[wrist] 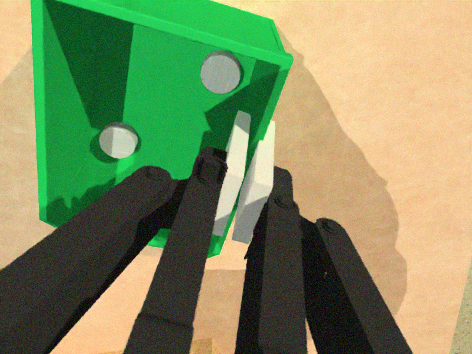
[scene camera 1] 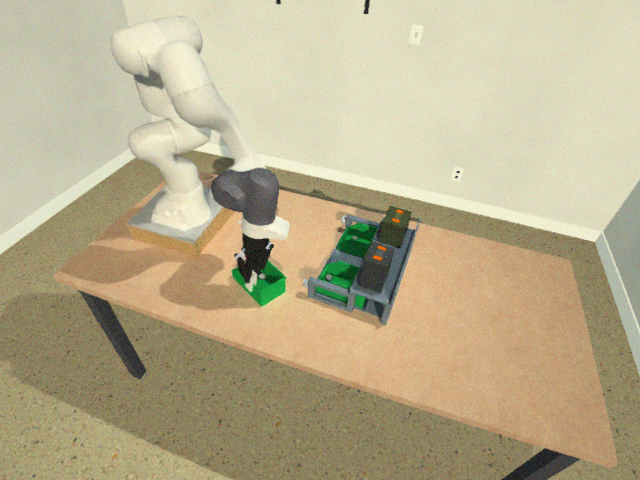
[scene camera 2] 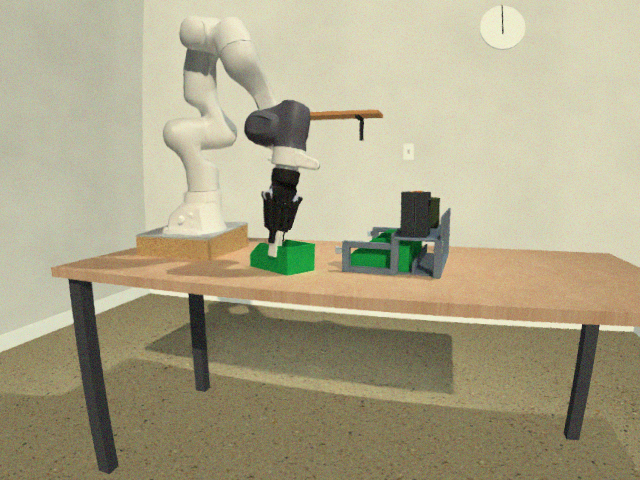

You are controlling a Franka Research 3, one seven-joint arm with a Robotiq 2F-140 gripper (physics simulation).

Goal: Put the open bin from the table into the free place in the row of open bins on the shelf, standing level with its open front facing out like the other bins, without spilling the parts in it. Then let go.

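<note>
The open green bin (scene camera 1: 273, 293) (scene camera 2: 302, 258) (wrist: 165, 100) stands on the table, turned at an angle to the shelf. Its lower end points left in scene camera 2. Two grey round parts lie inside; in the wrist view, one part (wrist: 220, 72) is near a corner and the other part (wrist: 118, 141) near the opposite side. My gripper (scene camera 1: 251, 281) (scene camera 2: 274, 248) (wrist: 248, 139) is shut on one side wall, one pad inside and one outside. The grey shelf (scene camera 1: 383, 311) (scene camera 2: 394, 255) holds a near green bin (scene camera 1: 338, 276) (scene camera 2: 369, 258) and a far green bin (scene camera 1: 356, 240), with a gap between them.
A dark box (scene camera 1: 376, 266) (scene camera 2: 415, 214) and a greenish-dark box (scene camera 1: 395, 227) (scene camera 2: 435, 211) stand on the shelf's upper board, behind and above the bin row. The shelf's end frames rise beside the row. The robot's base block (scene camera 1: 162, 239) (scene camera 2: 173, 246) is at the left.
</note>
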